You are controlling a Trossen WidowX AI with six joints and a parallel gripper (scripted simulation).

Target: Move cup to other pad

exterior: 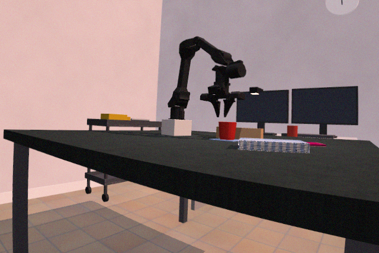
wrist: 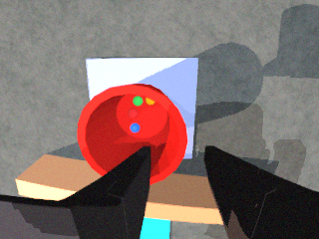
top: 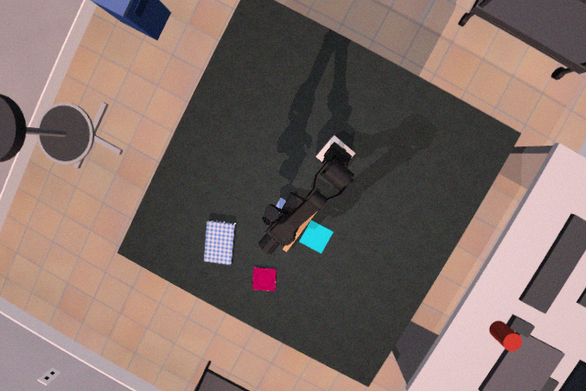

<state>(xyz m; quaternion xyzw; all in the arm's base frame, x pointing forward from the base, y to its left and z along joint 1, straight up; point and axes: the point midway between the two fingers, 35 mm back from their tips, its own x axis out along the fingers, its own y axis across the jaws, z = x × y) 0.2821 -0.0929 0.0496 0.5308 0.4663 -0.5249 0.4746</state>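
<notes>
My gripper is now 3 cm short of the red cup and 10 cm above it. The rest, counted from my hand: blue marble 4 cm ahead, 1 cm to the left, 11 cm below; then wooden bar 5 cm ahead, 8 cm to the left, 11 cm below; then green marble 3 cm ahead, 2 cm to the right, 11 cm below.
</notes>
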